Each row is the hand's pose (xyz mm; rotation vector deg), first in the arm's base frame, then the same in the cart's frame.
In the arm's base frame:
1: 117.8 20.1 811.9 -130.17 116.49 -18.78
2: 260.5 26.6 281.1 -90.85 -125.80 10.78
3: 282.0 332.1 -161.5 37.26 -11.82 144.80
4: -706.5 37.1 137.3 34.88 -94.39 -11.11
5: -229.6 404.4 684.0 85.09 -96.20 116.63
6: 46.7 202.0 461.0 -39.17 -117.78 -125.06
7: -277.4 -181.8 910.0 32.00 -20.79 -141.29
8: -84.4 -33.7 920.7 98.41 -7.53 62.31
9: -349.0 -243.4 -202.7 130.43 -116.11 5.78
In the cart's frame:
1: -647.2 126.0 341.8 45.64 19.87 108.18
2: -247.1 37.4 708.2 18.19 37.49 -86.93
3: 96.8 -330.2 898.8 -64.92 149.00 67.56
4: -932.1 -494.7 1159.3 -52.42 -47.45 133.82
5: -741.5 -398.1 374.8 6.88 98.07 124.88
6: -461.9 -160.0 554.2 -38.32 139.69 -69.16
7: -1071.5 122.6 504.6 1.22 -126.47 6.02
8: -881.3 100.9 354.1 -53.85 60.93 55.70
9: -548.1 -186.3 1441.5 36.72 8.00 107.24

